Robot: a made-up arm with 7 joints. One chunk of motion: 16 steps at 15 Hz.
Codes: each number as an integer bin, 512 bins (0 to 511) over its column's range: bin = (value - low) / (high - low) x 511, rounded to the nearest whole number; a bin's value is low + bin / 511 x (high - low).
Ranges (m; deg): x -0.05..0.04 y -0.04..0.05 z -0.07..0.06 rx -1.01..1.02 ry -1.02..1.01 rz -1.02..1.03
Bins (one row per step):
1: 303 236 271 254 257 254
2: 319 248 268 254 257 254
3: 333 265 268 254 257 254
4: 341 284 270 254 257 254
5: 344 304 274 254 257 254
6: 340 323 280 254 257 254
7: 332 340 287 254 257 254
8: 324 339 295 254 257 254
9: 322 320 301 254 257 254
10: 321 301 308 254 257 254
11: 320 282 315 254 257 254
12: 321 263 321 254 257 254
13: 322 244 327 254 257 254
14: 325 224 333 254 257 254
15: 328 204 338 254 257 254
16: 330 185 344 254 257 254
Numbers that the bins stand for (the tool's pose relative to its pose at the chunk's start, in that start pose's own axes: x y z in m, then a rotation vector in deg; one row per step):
1: 0.0034 0.0016 -0.0011 0.00 0.00 0.00
2: 0.0062 0.0037 -0.0018 0.00 0.00 0.00
3: 0.0086 0.0067 -0.0018 0.00 0.00 0.00
4: 0.0101 0.0100 -0.0013 0.00 0.00 0.00
5: 0.0106 0.0135 -0.0003 0.00 0.00 0.00
6: 0.0099 0.0169 0.0012 0.00 0.00 0.00
7: 0.0085 0.0199 0.0030 0.00 0.00 0.00
8: 0.0071 0.0197 0.0050 0.00 0.00 0.00
9: 0.0067 0.0164 0.0066 0.00 0.00 0.00
10: 0.0065 0.0130 0.0084 0.00 0.00 0.00
11: 0.0064 0.0097 0.0101 0.00 0.00 0.00
12: 0.0065 0.0063 0.0117 0.00 0.00 0.00
13: 0.0067 0.0030 0.0132 0.00 0.00 0.00
14: 0.0072 -0.0005 0.0147 0.00 0.00 0.00
15: 0.0078 -0.0041 0.0160 0.00 0.00 0.00
16: 0.0081 -0.0074 0.0175 0.00 0.00 0.00

